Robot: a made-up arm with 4 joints.
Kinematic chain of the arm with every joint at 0, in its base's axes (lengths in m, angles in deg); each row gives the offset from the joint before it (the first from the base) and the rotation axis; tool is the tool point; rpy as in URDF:
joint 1: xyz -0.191 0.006 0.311 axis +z
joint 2: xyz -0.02 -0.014 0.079 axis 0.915 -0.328 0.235
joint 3: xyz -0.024 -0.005 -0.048 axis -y
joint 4: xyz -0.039 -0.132 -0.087 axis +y
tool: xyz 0.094 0.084 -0.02 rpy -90 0 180
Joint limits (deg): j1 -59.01..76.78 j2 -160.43..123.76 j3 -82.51..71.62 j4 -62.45..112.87
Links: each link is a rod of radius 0.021 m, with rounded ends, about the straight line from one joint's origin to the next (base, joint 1, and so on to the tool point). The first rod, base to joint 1, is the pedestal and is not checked.
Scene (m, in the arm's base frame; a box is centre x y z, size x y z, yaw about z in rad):
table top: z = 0
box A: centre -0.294 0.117 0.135 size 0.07 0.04 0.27 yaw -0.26
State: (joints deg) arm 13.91 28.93 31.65 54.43
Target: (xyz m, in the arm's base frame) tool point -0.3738 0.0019 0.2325
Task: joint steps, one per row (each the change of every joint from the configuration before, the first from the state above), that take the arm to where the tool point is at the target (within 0.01 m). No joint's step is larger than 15 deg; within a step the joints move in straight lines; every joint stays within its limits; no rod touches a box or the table.
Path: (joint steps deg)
1: 8.96 -0.82 -10.80 9.94
2: 8.95 -0.81 -10.80 9.95
3: 8.96 -0.82 -10.80 9.94
4: 8.16 12.35 -2.84 -0.54
5: 8.16 12.35 -2.84 -0.55
6: 8.15 12.35 -2.84 -0.55
7: 8.16 12.35 -2.84 -0.54

